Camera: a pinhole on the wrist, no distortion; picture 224 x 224 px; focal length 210.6 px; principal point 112.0 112.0 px. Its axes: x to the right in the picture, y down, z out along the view. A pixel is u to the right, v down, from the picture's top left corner.
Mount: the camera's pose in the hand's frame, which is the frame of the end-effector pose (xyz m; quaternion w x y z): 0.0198 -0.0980 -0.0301 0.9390 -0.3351 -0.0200 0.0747
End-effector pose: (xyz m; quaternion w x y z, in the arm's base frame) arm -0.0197 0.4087 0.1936 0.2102 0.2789 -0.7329 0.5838
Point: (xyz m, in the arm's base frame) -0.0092 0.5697 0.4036
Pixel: behind the camera
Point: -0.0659 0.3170 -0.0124
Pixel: 70.0 188.8
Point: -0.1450 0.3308 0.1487
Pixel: 200.7 186.3
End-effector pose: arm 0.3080 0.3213 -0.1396 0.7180 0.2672 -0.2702 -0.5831
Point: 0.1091 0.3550 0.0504
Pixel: 69.7 38.1
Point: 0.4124 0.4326 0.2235
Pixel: 104.2 215.1
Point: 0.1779 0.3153 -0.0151
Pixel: 98.0 57.7
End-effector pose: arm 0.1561 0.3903 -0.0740 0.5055 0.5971 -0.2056 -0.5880
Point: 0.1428 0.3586 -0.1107
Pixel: 197.0 178.1
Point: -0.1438 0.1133 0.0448
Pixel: 164.2 54.3
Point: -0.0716 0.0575 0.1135
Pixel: 179.5 100.5
